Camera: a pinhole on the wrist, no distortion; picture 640 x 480 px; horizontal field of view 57.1 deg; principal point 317.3 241.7 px. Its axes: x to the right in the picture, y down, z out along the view. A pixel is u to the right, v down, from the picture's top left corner.
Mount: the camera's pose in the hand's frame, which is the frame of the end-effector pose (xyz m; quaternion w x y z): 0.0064 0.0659 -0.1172 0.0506 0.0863 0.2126 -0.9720
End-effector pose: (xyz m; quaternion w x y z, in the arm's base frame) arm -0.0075 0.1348 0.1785 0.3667 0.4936 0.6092 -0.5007
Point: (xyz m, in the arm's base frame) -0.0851 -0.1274 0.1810
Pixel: 300 201
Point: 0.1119 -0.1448 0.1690
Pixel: outside the picture
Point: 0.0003 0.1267 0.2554
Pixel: 591 307
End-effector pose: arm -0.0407 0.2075 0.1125 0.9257 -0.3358 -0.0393 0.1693
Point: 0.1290 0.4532 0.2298
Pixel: outside the picture
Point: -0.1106 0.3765 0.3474
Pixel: 245 91
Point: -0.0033 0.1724 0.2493
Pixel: 233 460
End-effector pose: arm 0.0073 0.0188 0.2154 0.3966 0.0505 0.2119 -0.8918
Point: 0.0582 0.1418 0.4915
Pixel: 531 273
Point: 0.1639 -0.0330 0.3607
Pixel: outside the picture
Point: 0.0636 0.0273 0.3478
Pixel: 415 150
